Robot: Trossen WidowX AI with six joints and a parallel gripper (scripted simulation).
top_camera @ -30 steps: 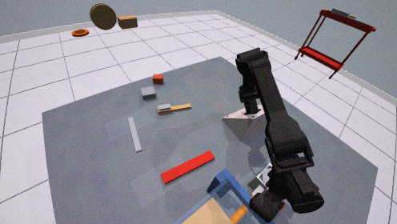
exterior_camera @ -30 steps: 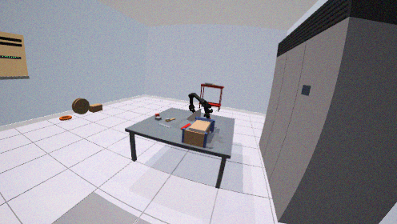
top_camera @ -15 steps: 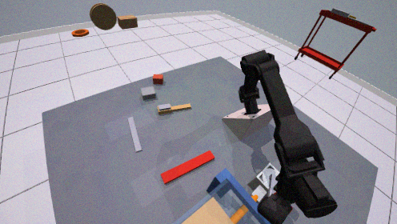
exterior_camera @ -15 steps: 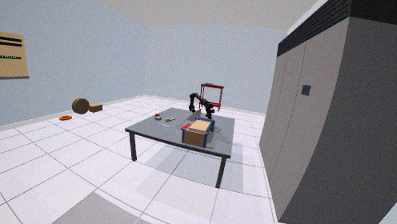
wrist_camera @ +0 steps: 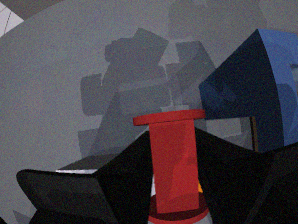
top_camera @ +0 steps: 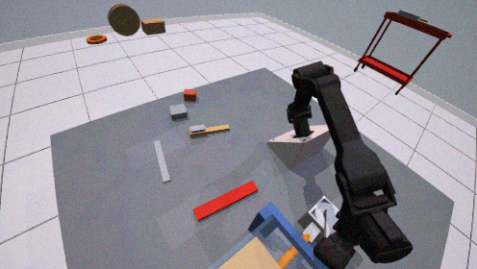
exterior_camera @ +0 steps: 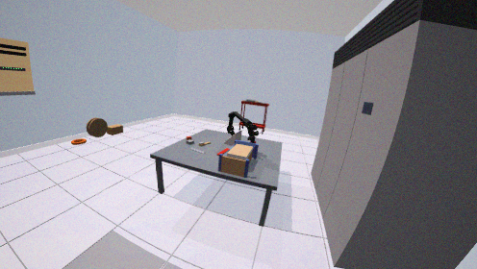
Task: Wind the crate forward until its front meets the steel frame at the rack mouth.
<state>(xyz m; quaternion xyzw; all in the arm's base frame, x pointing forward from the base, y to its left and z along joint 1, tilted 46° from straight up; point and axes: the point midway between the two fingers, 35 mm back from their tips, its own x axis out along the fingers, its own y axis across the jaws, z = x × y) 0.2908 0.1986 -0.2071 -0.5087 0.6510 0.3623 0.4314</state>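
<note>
Right now the winch handle is 4 cm to the right of my gripper tip, 3 cm below it and 3 cm behind it. The rest, counted from my gripper tip: red knob 2 cm to the right; then hand winch 10 cm below, 10 cm behind, 7 cm to the right; then blue frame 8 cm to the right, 7 cm ahead, 3 cm below.
</note>
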